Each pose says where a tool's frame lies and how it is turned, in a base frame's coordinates. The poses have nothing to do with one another.
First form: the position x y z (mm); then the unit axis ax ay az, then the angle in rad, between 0 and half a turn.
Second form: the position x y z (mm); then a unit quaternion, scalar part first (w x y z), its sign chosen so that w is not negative. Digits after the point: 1 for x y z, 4 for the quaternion.
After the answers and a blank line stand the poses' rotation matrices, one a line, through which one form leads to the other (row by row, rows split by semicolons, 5 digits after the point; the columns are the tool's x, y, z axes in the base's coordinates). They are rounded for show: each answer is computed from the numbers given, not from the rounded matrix.
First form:
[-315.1, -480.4, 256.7, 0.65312, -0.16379, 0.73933, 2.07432]
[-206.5, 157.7, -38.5, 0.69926, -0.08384, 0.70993, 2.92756]
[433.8, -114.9, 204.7, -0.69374, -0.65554, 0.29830, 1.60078]
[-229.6, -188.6, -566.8, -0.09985, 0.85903, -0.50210, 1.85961]
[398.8, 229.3, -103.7, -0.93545, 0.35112, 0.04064, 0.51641]
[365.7, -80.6, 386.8, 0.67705, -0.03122, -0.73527, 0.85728]
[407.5, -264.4, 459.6, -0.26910, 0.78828, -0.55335, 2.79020]
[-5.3, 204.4, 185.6, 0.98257, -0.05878, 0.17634, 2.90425]
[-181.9, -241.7, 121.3, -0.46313, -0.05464, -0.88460, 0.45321]
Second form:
[-315.1, -480.4, 256.7, 0.5087, 0.5623, -0.1410, 0.6365]
[-206.5, 157.7, -38.5, 0.1068, 0.6953, -0.0834, 0.7059]
[433.8, -114.9, 204.7, 0.6964, -0.4978, -0.4704, 0.2141]
[-229.6, -188.6, -566.8, 0.5980, -0.0800, 0.6885, -0.4024]
[398.8, 229.3, -103.7, 0.9668, -0.2389, 0.0897, 0.0104]
[365.7, -80.6, 386.8, 0.9095, 0.2814, -0.0130, -0.3056]
[407.5, -264.4, 459.6, 0.1748, -0.2650, 0.7761, -0.5448]
[-5.3, 204.4, 185.6, 0.1184, 0.9757, -0.0584, 0.1751]
[-181.9, -241.7, 121.3, 0.9744, -0.1041, -0.0123, -0.1987]

0.14987 -0.80616 0.57240; 0.48898 -0.44274 -0.75158; 0.85932 0.39253 0.32784
-0.01040 -0.26671 0.96372; 0.03488 -0.96328 -0.26621; 0.99934 0.03084 0.01932
0.46573 0.17025 -0.86840; 0.76658 0.41264 0.49202; 0.44210 -0.89484 0.06167
-0.27201 0.37110 0.88786; -0.59151 0.66329 -0.45845; -0.75903 -0.64988 0.03909
0.98371 -0.06290 0.16841; -0.02276 0.88567 0.46375; -0.17833 -0.46003 0.86981
0.81288 0.54861 -0.19560; -0.56322 0.65483 -0.50396; -0.14839 0.51983 0.84128
-0.79849 -0.22083 0.56005; -0.60176 0.26591 -0.75311; 0.01738 -0.93836 -0.34521
0.93187 -0.15535 0.32786; -0.07243 -0.96515 -0.25146; 0.35550 0.21058 -0.91065
0.92070 0.38988 0.01744; -0.38477 0.89935 0.20766; 0.06528 -0.19790 0.97804

